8 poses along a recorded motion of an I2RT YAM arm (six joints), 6.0 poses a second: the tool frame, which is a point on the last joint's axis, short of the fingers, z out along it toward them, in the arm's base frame.
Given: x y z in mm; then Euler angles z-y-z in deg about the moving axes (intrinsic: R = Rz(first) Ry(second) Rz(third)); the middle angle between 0 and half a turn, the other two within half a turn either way.
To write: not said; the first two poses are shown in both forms.
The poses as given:
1: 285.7, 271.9, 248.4, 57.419, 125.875, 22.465
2: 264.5, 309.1, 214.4, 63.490, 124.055, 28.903
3: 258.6, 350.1, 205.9, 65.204, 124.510, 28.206
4: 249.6, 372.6, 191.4, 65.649, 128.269, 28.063
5: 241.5, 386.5, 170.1, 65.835, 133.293, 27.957
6: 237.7, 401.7, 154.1, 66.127, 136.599, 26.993
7: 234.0, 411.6, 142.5, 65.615, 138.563, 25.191
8: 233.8, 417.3, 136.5, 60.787, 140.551, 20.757
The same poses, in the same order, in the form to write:
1: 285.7, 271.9, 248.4, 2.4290, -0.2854, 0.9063, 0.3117
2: 264.5, 309.1, 214.4, 2.4803, -0.2776, 0.8915, 0.3579
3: 258.6, 350.1, 205.9, 2.4917, -0.2963, 0.8856, 0.3575
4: 249.6, 372.6, 191.4, 2.5357, -0.3037, 0.8925, 0.3335
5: 241.5, 386.5, 170.1, 2.5930, -0.3095, 0.9021, 0.3007
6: 237.7, 401.7, 154.1, 2.6275, -0.3217, 0.9052, 0.2776
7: 234.0, 411.6, 142.5, 2.6396, -0.3336, 0.9061, 0.2601
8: 233.8, 417.3, 136.5, 2.6247, -0.3333, 0.9149, 0.2280
